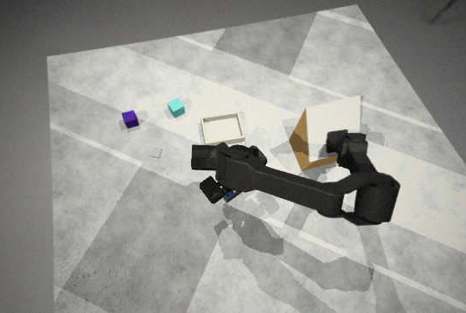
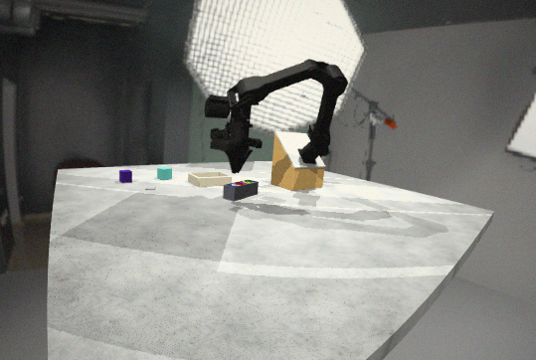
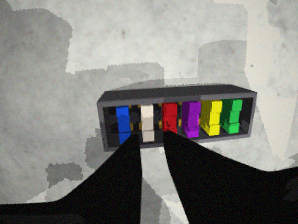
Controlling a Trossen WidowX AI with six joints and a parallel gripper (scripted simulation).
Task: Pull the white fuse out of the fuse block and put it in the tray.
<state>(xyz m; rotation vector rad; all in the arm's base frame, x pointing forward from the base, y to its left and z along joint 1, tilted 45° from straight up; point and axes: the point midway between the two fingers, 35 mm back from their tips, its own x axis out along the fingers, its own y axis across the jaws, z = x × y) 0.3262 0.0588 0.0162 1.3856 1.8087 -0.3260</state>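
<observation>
Right now my gripper tip is 5 cm above the white fuse. The rest, counted from my gripper tip: teal cube: 32 cm to the right, 13 cm ahead, 5 cm below; then beige tray: 21 cm to the right, 7 cm below, 1 cm behind; then purple cube: 30 cm to the right, 28 cm ahead, 5 cm below.
</observation>
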